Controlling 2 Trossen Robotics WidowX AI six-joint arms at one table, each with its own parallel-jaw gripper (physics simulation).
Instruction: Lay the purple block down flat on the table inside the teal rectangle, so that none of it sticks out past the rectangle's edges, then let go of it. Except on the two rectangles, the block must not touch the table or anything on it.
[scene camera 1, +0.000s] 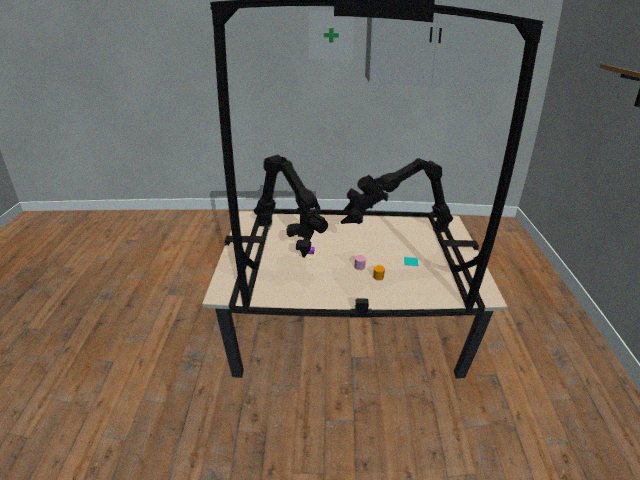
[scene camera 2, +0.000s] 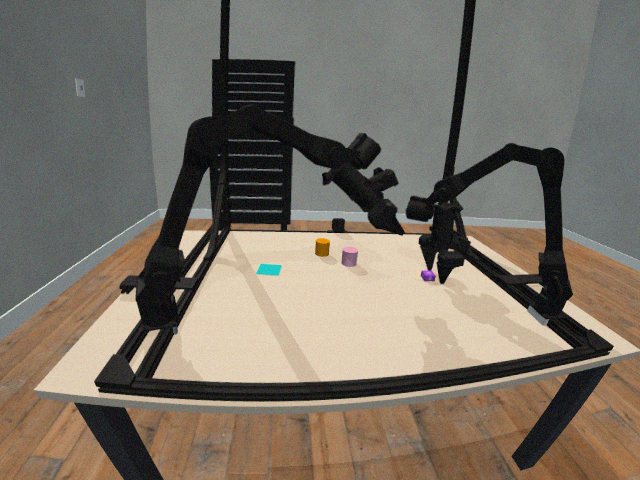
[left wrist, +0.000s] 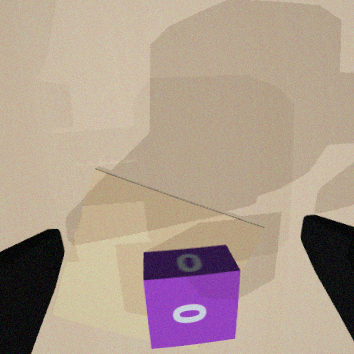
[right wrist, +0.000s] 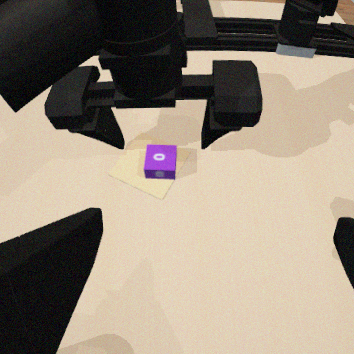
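Where they show: left gripper, fingertip midpoint: (scene camera 2: 435, 276) (left wrist: 183, 235) (right wrist: 161, 145); right gripper, fingertip midpoint: (scene camera 1: 341, 217) (scene camera 2: 398, 227) (right wrist: 222, 225); left arm's base, origin of the base link: (scene camera 1: 264, 223) (scene camera 2: 546, 311) (right wrist: 293, 35); right arm's base, origin of the base link: (scene camera 1: 441, 228) (scene camera 2: 159, 319).
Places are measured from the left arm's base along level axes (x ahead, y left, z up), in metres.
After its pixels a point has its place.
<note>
The purple block (scene camera 1: 311, 250) {z 0.000, x 0.265, y -0.209 m} (scene camera 2: 428, 275) {z -0.001, x 0.266, y -0.183 m} (left wrist: 192, 307) {z 0.000, x 0.257, y -0.196 m} (right wrist: 160, 160) {z 0.000, x 0.265, y -0.195 m} lies flat on a pale yellow rectangle (left wrist: 90, 300) {z -0.018, x 0.266, y -0.236 m} (right wrist: 125, 170) {z -0.018, x 0.268, y -0.235 m}, marked with a white ring on top. The teal rectangle (scene camera 1: 410, 261) {z -0.018, x 0.710, y -0.215 m} (scene camera 2: 268, 269) {z -0.018, x 0.716, y -0.212 m} is bare, on the right in scene camera 1 and on the left in scene camera 2. My left gripper (scene camera 1: 305, 254) {z -0.013, x 0.236, y -0.197 m} (scene camera 2: 435, 276) {z -0.013, x 0.236, y -0.197 m} (left wrist: 183, 235) {z -0.013, x 0.236, y -0.197 m} (right wrist: 161, 145) {z -0.013, x 0.236, y -0.197 m} is open and low by the block, one finger toward each side, with gaps between. My right gripper (scene camera 1: 346, 222) {z 0.144, x 0.389, y -0.153 m} (scene camera 2: 402, 233) {z 0.144, x 0.389, y -0.153 m} (right wrist: 222, 225) {z 0.144, x 0.389, y -0.153 m} is open and empty, high over the table.
A pink cylinder (scene camera 1: 359, 262) {z 0.021, x 0.480, y -0.302 m} (scene camera 2: 349, 256) {z 0.014, x 0.486, y -0.256 m} and an orange cylinder (scene camera 1: 378, 272) {z 0.022, x 0.559, y -0.363 m} (scene camera 2: 322, 247) {z 0.012, x 0.564, y -0.319 m} stand between the block and the teal rectangle, the orange one nearer the front edge in scene camera 1. A black frame (scene camera 1: 356, 312) (scene camera 2: 310, 390) {z 0.001, x 0.589, y 0.203 m} runs around the table.
</note>
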